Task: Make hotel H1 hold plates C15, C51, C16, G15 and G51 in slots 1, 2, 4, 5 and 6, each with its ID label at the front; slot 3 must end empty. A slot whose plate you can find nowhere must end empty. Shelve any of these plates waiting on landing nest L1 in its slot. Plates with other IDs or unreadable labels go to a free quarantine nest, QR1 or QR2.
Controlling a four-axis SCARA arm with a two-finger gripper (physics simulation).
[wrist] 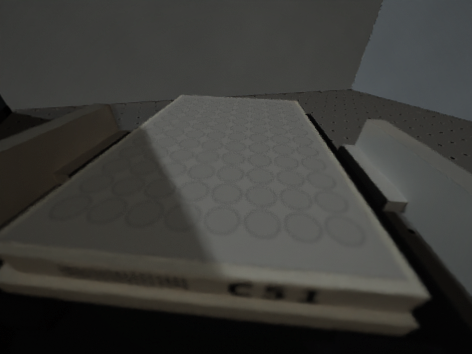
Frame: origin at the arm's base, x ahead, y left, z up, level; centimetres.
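Seen in the pictures: gripper, fingertip midpoint: [233,129].
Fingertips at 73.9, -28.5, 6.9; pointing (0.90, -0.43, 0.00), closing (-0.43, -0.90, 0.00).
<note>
Offsets run from my fingertips to a thing's top centre, as dx, dy, dz. "spot": to the spot under its first point. Level surfaces: height alone.
A pale microplate @(-2.1, +1.0, +0.8) [240,190] with rows of round wells lies flat in the middle of the wrist view, its near edge towards the camera. The ID label @(spot: -8.4, +2.2, +0.4) [274,293] on that near edge reads C51, with a blurred barcode to its left. My gripper [233,129] has one finger at each long side of the plate. The dark pads lie close against both sides, and the gripper looks shut on the plate. The exact contact line on the right is in shadow. The plate's underside is hidden. The hotel, landing nest and quarantine nests cannot be identified in this view.
A dark edge shows along the plate's right side. A perforated deck @(dz -5.6) [332,107] stretches behind and to the right. A grey wall [200,45] stands at the back and a bluish wall [425,55] at the right. A dark object shows at the far left edge.
</note>
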